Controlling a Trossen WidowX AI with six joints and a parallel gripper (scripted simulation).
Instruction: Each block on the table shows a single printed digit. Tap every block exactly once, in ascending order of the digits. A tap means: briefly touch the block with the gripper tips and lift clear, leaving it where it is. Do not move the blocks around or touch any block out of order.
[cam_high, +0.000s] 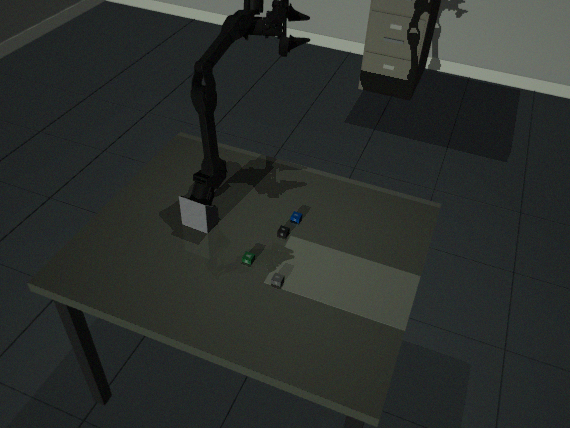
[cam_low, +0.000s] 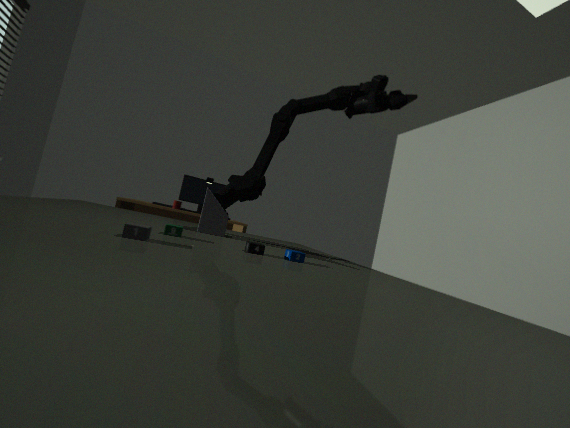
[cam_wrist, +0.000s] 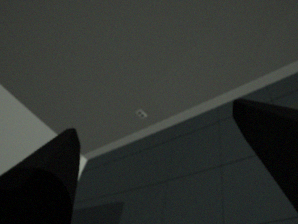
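Now: the grey block marked 1 15 cm ahead of my gripper tip, 61 cm to the right of it and 53 cm below it. Round my gripper tip: green block: 3 cm ahead, 57 cm to the right, 53 cm below; blue block marked 2: 10 cm ahead, 33 cm to the right, 53 cm below; black block marked 4: 9 cm ahead, 41 cm to the right, 53 cm below.
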